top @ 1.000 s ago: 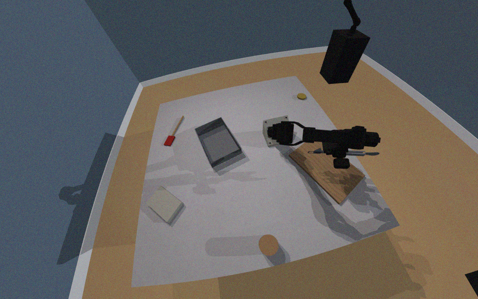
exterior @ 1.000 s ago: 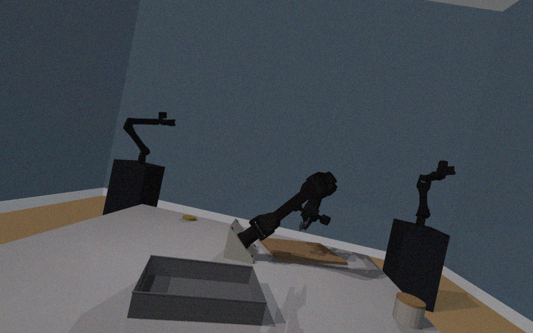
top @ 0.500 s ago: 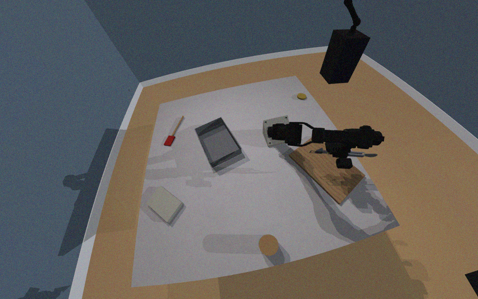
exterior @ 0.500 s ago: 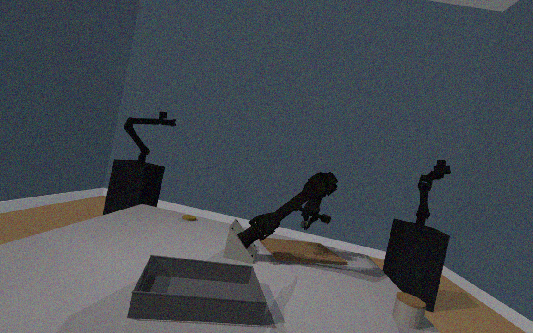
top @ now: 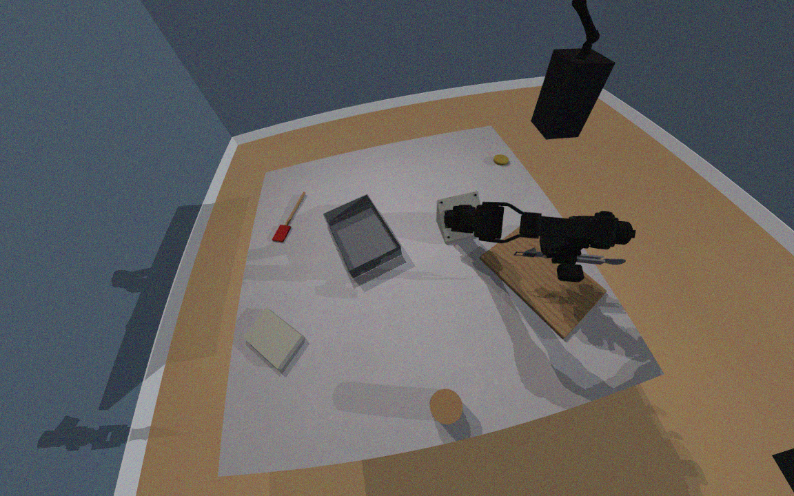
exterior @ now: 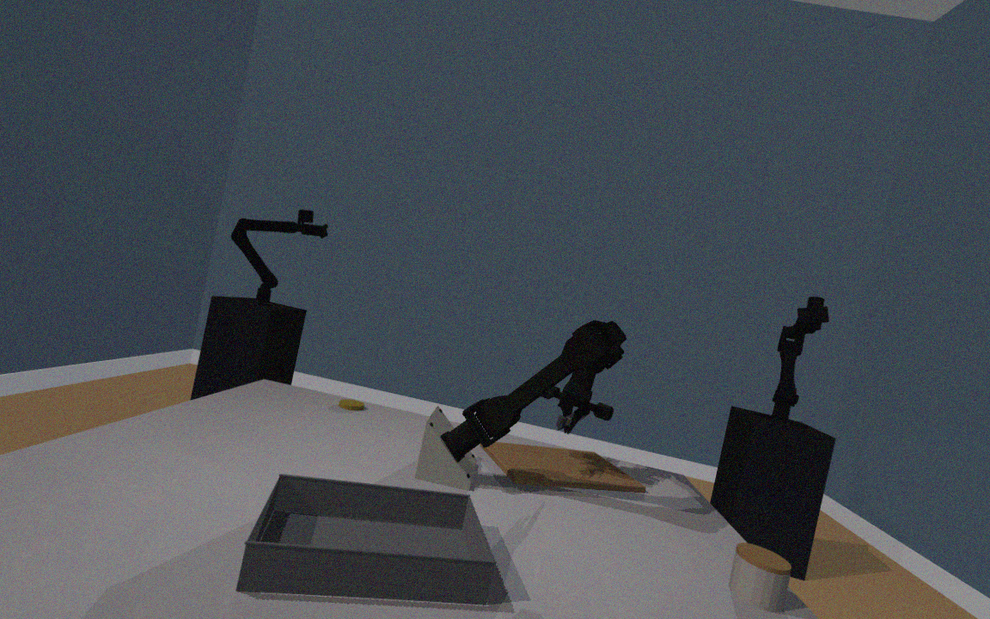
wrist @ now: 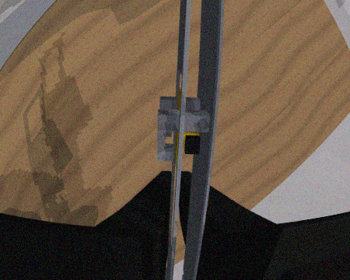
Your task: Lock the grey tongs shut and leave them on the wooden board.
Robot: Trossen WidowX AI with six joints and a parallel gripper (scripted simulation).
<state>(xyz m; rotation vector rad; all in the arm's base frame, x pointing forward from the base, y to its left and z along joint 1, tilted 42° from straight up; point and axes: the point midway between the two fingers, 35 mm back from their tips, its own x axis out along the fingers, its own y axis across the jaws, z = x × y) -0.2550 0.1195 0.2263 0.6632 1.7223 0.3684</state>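
The yellow tab lies 4 cm ahead of my gripper tip and 4 cm above it. Round my gripper tip: cork-lidded jar 40 cm ahead, 34 cm to the left, 6 cm below; wooden board 8 cm below; yellow disc 6 cm behind, 61 cm to the right, 8 cm below.
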